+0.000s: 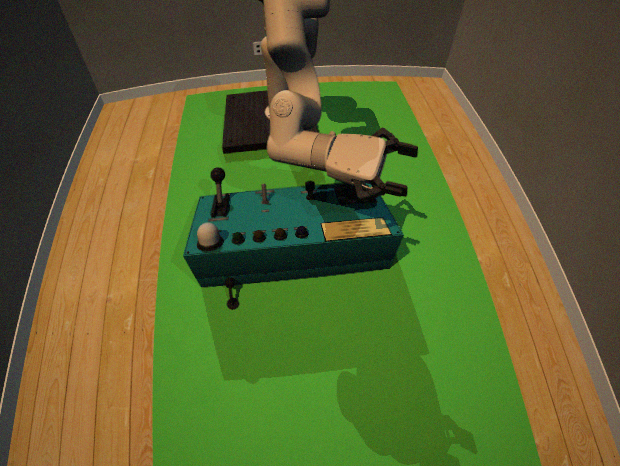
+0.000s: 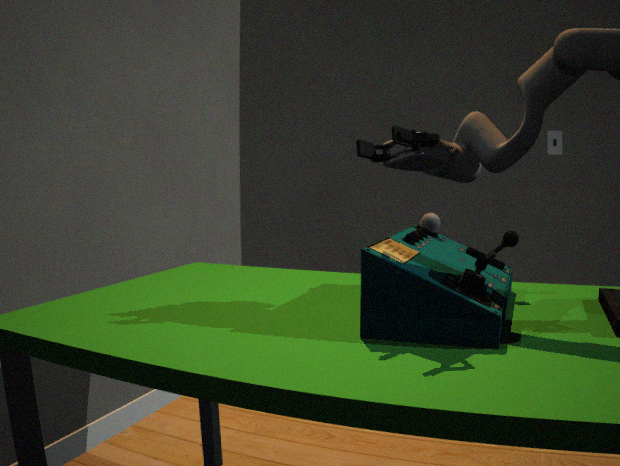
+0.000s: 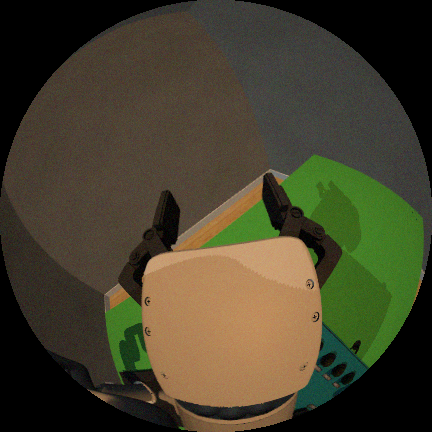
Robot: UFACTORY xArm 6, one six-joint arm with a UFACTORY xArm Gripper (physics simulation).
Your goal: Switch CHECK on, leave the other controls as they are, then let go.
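Places are measured from the arm's base along level axes (x ahead, y left, z up), in millimetres.
Where they show: gripper, fingertip midpoint: point(image 1: 412, 171) point(image 2: 375, 140) point(image 3: 217, 191).
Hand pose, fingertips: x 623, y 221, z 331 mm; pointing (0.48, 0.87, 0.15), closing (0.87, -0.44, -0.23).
Note:
Things, the pixels of their top centre, and the offset from my fingertips. "spot": a spot on its surface instead. Level surfaces: height alone.
- ball-topped lever at its top centre: point(image 1: 217, 180) dx -210, dy -410, dz -220 mm
- small grey toggle lever at its top centre: point(image 1: 263, 187) dx -181, dy -290, dz -233 mm
- short black-knobbed lever at its top centre: point(image 2: 478, 256) point(image 1: 310, 184) dx -172, dy -170, dz -226 mm
- white dome at a spot on its surface: point(image 1: 208, 234) spot: dx -5, dy -411, dz -165 mm
- right end at a spot on its surface: point(image 1: 301, 231) spot: dx -10, dy -208, dz -191 mm
- yellowish label plate at a spot on its surface: point(image 2: 394, 250) point(image 1: 359, 228) spot: dx -17, dy -73, dz -208 mm
- small dark crank at a spot on its surface: point(image 1: 232, 295) spot: dx +68, dy -387, dz -334 mm
- green table top at its surface level: dz -361 mm
A teal sloped control box point(image 1: 290, 215) point(image 2: 426, 305) point(image 3: 310, 387) stands on the table. Its top carries a ball-topped lever point(image 1: 217, 182), a small grey toggle lever point(image 1: 264, 194), a short black-knobbed lever point(image 1: 310, 189), a white dome point(image 1: 208, 234) point(image 2: 430, 222) and a row of several dark round knobs, including one at the right end point(image 1: 301, 231). The labels are too small to read, so I cannot tell which control is CHECK or its setting. My gripper point(image 1: 404, 169) point(image 2: 382, 142) point(image 3: 217, 191) is open and empty, high above the box's right end, touching no control. The hand partly hides that end.
A yellowish label plate point(image 1: 353, 229) point(image 2: 394, 250) lies on the box's top. A small dark crank point(image 1: 232, 295) sticks out from its front side. A dark slab point(image 1: 244, 120) point(image 2: 608, 305) lies behind the box on the green table top point(image 1: 300, 415) point(image 2: 200, 350).

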